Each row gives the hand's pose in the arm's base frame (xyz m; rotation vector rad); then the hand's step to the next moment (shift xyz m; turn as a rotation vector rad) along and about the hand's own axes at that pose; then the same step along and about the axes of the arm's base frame.
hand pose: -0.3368 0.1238 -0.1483 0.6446 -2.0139 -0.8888
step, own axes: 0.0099 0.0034 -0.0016 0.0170 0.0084 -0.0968
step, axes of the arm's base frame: -0.0043 -0.0054 0.0080 0.0712 -0.0410 0.0545
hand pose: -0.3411 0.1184 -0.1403 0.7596 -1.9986 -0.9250
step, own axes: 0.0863 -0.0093 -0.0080 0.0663 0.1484 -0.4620
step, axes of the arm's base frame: -0.0354 -0.0735 0.0307 0.3276 -0.1245 0.3422
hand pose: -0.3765 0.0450 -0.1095 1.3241 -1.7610 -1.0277
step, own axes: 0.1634 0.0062 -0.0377 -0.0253 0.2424 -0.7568
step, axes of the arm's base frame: -0.0082 -0.1643 0.0333 0.5685 -0.0742 0.5508
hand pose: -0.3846 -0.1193 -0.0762 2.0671 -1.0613 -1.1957
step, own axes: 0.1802 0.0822 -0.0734 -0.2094 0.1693 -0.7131
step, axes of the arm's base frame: 0.0888 -0.1913 0.0113 0.5014 0.1169 0.5621
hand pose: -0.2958 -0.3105 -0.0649 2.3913 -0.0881 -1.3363
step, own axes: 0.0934 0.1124 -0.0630 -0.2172 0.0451 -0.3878
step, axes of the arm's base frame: 0.1182 -0.1065 -0.0043 0.2103 0.1319 0.3714
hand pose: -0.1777 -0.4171 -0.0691 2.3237 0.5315 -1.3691
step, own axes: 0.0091 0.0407 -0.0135 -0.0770 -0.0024 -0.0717
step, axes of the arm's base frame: 0.0346 -0.0267 0.0036 0.0168 0.0290 0.0998
